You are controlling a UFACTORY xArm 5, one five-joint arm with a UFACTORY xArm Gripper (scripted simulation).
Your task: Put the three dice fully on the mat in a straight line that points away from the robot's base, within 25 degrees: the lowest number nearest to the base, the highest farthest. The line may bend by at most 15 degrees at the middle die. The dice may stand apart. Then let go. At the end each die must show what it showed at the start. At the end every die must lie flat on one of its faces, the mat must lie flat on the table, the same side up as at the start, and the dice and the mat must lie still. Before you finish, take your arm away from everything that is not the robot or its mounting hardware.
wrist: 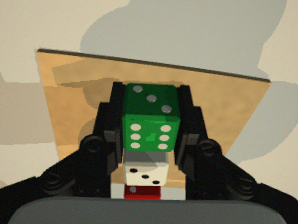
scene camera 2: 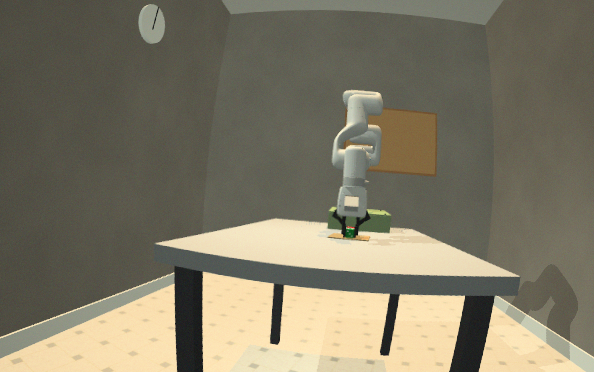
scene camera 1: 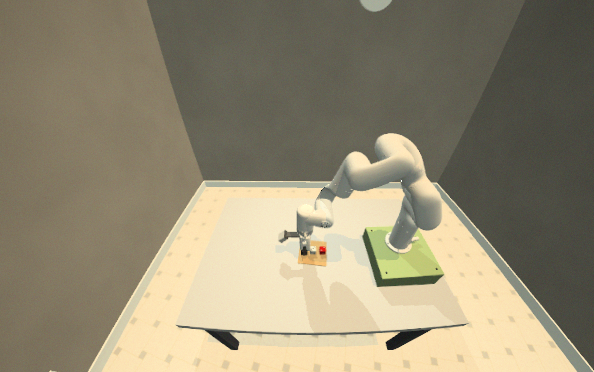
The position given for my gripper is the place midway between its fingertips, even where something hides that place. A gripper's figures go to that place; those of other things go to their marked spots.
Labels:
My gripper (wrist: pixel 150 101): 14 cm from the lens. A mat (wrist: pixel 74 83) is 14 cm from the lens. A white die (wrist: pixel 144 168) is 15 cm from the lens. A green die (wrist: pixel 150 119): 11 cm from the lens. The marked spots on the white die and the green die are 5 cm apart.

